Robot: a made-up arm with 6 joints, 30 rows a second.
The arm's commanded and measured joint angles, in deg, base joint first. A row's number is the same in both.
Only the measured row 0 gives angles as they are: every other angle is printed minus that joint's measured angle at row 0.
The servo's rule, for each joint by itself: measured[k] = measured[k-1] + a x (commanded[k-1-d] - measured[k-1]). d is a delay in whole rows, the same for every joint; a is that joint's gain. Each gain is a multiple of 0.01, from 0.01 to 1. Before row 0 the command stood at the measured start. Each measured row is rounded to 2 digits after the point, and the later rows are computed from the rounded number. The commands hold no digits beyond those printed.
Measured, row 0:
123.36, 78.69, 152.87, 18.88, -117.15, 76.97
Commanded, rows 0 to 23:
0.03, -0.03, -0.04, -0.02, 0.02, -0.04
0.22, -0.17, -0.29, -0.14, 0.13, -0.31
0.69, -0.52, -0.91, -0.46, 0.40, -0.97
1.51, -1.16, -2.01, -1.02, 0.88, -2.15
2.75, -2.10, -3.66, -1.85, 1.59, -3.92
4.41, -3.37, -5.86, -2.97, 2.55, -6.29
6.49, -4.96, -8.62, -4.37, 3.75, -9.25
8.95, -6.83, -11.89, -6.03, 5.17, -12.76
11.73, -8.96, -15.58, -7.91, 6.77, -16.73
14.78, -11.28, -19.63, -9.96, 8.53, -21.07
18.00, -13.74, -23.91, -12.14, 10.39, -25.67
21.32, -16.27, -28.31, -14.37, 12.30, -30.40
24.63, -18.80, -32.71, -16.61, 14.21, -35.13
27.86, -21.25, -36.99, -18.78, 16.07, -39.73
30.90, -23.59, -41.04, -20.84, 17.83, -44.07
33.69, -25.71, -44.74, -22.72, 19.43, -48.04
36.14, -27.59, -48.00, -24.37, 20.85, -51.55
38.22, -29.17, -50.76, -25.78, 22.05, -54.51
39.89, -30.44, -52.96, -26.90, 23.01, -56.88
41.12, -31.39, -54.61, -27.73, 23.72, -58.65
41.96, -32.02, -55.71, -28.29, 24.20, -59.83
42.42, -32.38, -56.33, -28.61, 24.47, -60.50
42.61, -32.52, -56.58, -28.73, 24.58, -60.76
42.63, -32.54, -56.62, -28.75, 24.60, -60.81
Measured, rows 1 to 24:
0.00, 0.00, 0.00, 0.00, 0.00, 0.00
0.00, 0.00, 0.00, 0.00, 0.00, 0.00
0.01, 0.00, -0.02, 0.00, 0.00, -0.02
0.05, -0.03, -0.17, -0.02, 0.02, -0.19
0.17, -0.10, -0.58, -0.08, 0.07, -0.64
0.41, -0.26, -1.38, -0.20, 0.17, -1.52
0.83, -0.54, -2.66, -0.41, 0.34, -2.91
1.47, -0.96, -4.45, -0.74, 0.61, -4.87
2.37, -1.56, -6.79, -1.21, 0.99, -7.41
3.55, -2.35, -9.65, -1.84, 1.49, -10.51
5.02, -3.34, -12.97, -2.63, 2.12, -14.12
6.78, -4.53, -16.70, -3.58, 2.89, -18.15
8.80, -5.91, -20.74, -4.69, 3.79, -22.51
11.05, -7.46, -24.98, -5.95, 4.81, -27.09
13.49, -9.16, -29.31, -7.34, 5.94, -31.75
16.08, -10.97, -33.61, -8.83, 7.16, -36.38
18.75, -12.86, -37.77, -10.39, 8.44, -40.84
21.44, -14.79, -41.67, -11.99, 9.76, -45.02
24.09, -16.71, -45.21, -13.60, 11.09, -48.81
26.63, -18.58, -48.32, -15.18, 12.41, -52.12
29.02, -20.36, -50.92, -16.70, 13.68, -54.88
31.20, -22.01, -52.99, -18.13, 14.88, -57.07
33.14, -23.51, -54.51, -19.45, 16.00, -58.67
34.81, -24.84, -55.53, -20.64, 17.02, -59.73
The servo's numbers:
d 2
a 0.18 0.15 0.56 0.13 0.12 0.58

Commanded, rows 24 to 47:
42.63, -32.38, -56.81, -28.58, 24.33, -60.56
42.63, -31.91, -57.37, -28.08, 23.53, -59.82
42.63, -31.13, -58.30, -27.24, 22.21, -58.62
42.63, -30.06, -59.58, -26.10, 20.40, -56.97
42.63, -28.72, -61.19, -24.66, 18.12, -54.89
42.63, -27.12, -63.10, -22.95, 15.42, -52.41
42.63, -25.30, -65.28, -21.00, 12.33, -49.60
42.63, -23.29, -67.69, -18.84, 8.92, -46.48
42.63, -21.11, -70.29, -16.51, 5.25, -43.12
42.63, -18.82, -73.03, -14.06, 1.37, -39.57
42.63, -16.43, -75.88, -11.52, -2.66, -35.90
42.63, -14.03, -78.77, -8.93, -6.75, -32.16
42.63, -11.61, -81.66, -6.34, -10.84, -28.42
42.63, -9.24, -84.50, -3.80, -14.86, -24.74
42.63, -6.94, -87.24, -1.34, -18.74, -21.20
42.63, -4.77, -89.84, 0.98, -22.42, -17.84
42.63, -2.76, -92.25, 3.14, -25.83, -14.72
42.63, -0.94, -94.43, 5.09, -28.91, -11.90
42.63, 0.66, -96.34, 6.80, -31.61, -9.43
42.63, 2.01, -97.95, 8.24, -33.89, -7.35
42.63, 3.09, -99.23, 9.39, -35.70, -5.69
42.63, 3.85, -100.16, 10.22, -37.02, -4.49
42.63, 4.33, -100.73, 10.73, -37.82, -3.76
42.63, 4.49, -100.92, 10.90, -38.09, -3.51
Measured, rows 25 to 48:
36.21, -25.99, -56.12, -21.69, 17.93, -60.33
37.37, -26.97, -56.40, -22.61, 18.73, -60.61
38.32, -27.78, -56.63, -23.39, 19.40, -60.58
39.10, -28.40, -57.04, -24.00, 19.90, -60.14
39.74, -28.81, -57.75, -24.42, 20.18, -59.26
40.26, -29.00, -58.77, -24.64, 20.21, -57.93
40.69, -28.96, -60.13, -24.64, 19.96, -56.17
41.04, -28.68, -61.79, -24.42, 19.42, -53.99
41.33, -28.17, -63.74, -23.98, 18.57, -51.44
41.56, -27.44, -65.95, -23.31, 17.41, -48.56
41.75, -26.49, -68.38, -22.43, 15.95, -45.40
41.91, -25.34, -70.98, -21.34, 14.20, -42.02
42.04, -24.00, -73.72, -20.06, 12.18, -38.47
42.15, -22.50, -76.55, -18.61, 9.91, -34.81
42.24, -20.87, -79.41, -17.01, 7.42, -31.10
42.31, -19.13, -82.26, -15.29, 4.75, -27.41
42.37, -17.30, -85.05, -13.48, 1.93, -23.81
42.42, -15.42, -87.73, -11.60, -0.99, -20.35
42.46, -13.52, -90.26, -9.68, -3.97, -17.08
42.49, -11.63, -92.60, -7.76, -6.96, -14.08
42.52, -9.79, -94.69, -5.87, -9.92, -11.38
42.54, -8.02, -96.52, -4.04, -12.80, -9.04
42.56, -6.35, -98.04, -2.29, -15.55, -7.10
42.57, -4.82, -99.23, -0.66, -18.13, -5.59

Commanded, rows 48 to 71:
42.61, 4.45, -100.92, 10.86, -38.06, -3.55
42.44, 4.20, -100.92, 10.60, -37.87, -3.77
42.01, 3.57, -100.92, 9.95, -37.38, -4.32
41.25, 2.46, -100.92, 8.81, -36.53, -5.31
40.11, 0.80, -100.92, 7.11, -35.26, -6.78
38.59, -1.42, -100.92, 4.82, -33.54, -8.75
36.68, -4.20, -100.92, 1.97, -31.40, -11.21
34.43, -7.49, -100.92, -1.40, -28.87, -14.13
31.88, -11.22, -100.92, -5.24, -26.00, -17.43
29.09, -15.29, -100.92, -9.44, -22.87, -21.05
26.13, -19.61, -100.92, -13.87, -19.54, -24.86
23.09, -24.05, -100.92, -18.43, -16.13, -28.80
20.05, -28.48, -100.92, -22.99, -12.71, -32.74
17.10, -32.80, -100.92, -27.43, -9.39, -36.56
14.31, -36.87, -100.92, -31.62, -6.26, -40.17
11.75, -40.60, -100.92, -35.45, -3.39, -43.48
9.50, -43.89, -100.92, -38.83, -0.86, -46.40
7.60, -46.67, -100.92, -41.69, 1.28, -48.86
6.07, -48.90, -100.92, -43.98, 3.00, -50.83
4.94, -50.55, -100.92, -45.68, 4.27, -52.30
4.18, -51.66, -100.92, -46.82, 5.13, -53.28
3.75, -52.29, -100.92, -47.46, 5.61, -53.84
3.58, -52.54, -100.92, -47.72, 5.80, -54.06
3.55, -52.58, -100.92, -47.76, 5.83, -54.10
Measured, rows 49 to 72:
42.58, -3.45, -100.07, 0.82, -20.49, -4.53
42.59, -2.26, -100.55, 2.13, -22.60, -3.94
42.59, -1.25, -100.76, 3.26, -24.46, -3.71
42.56, -0.43, -100.85, 4.21, -26.07, -3.74
42.46, 0.17, -100.89, 4.96, -27.43, -4.08
42.24, 0.51, -100.91, 5.46, -28.52, -4.79
41.86, 0.55, -100.92, 5.67, -29.33, -5.94
41.27, 0.25, -100.92, 5.56, -29.84, -7.57
40.44, -0.42, -100.92, 5.09, -30.03, -9.68
39.36, -1.48, -100.92, 4.25, -29.89, -12.26
38.01, -2.94, -100.92, 3.02, -29.42, -15.26
36.40, -4.79, -100.92, 1.40, -28.63, -18.62
34.55, -7.01, -100.92, -0.59, -27.54, -22.24
32.49, -9.57, -100.92, -2.91, -26.17, -26.04
30.25, -12.41, -100.92, -5.52, -24.55, -29.93
27.88, -15.47, -100.92, -8.37, -22.73, -33.78
25.44, -18.68, -100.92, -11.39, -20.75, -37.49
22.98, -21.97, -100.92, -14.52, -18.67, -40.96
20.55, -25.26, -100.92, -17.68, -16.53, -44.12
18.22, -28.47, -100.92, -20.80, -14.39, -46.87
16.03, -31.53, -100.92, -23.81, -12.30, -49.17
14.03, -34.38, -100.92, -26.65, -10.31, -50.99
12.26, -36.97, -100.92, -29.27, -8.46, -52.32
10.73, -39.27, -100.92, -31.63, -6.77, -53.20

